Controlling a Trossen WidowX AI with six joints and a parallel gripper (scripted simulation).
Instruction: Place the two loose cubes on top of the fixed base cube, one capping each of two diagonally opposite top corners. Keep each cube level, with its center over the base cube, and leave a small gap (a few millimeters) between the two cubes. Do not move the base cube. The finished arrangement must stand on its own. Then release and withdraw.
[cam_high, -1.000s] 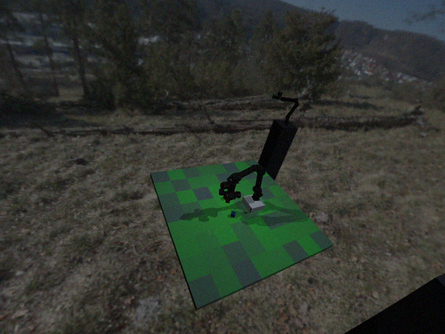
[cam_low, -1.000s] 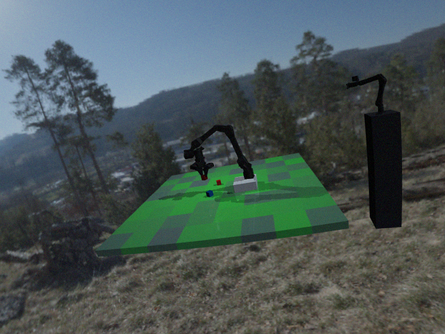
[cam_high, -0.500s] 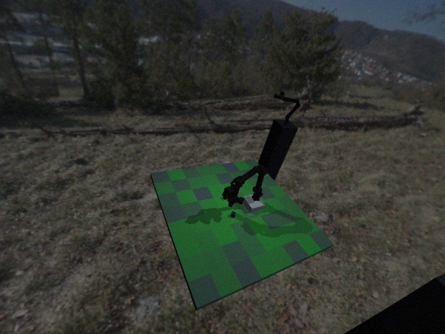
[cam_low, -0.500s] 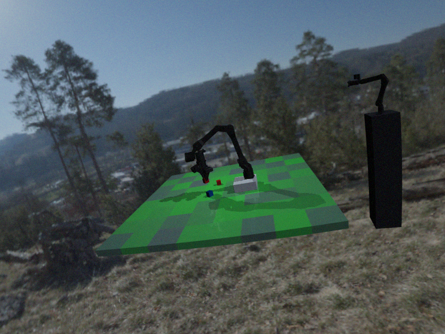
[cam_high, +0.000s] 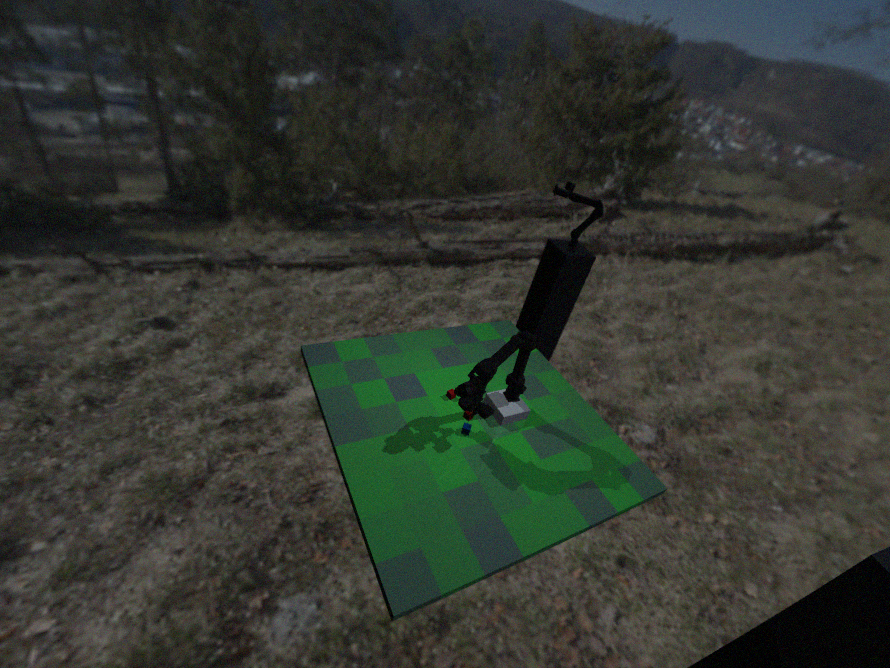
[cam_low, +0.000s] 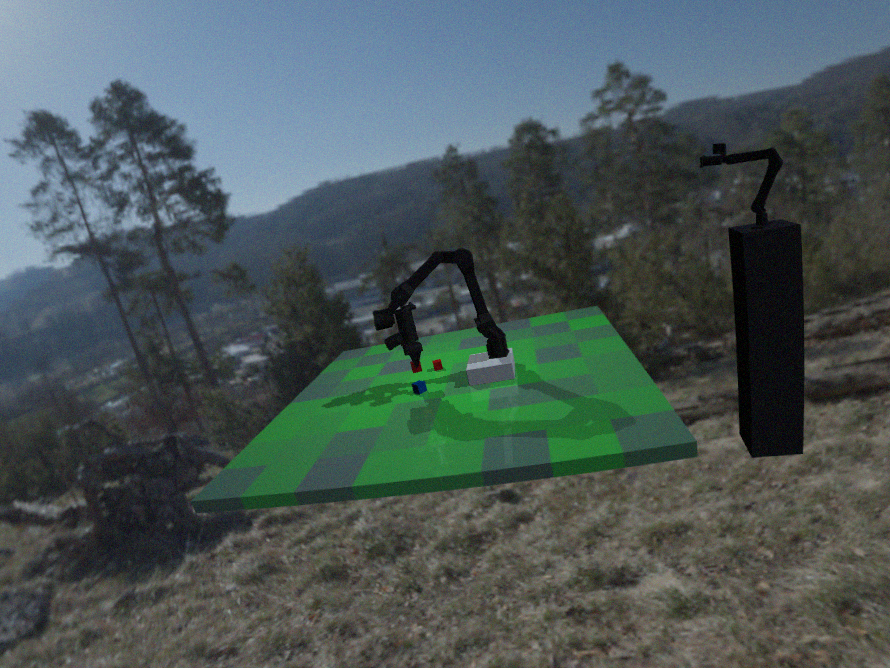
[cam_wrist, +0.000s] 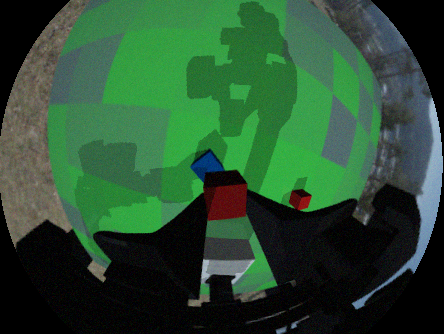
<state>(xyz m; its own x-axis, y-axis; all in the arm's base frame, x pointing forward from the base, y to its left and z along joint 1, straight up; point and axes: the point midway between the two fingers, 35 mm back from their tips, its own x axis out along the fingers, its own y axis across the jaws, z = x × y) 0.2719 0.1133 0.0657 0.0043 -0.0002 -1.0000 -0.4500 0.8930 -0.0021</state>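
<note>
Right now my gripper tip is 2 cm to the right of the blue cube and 7 cm above it. Round my gripper tip: red cube (20 cm to the right, 7 cm below).
</note>
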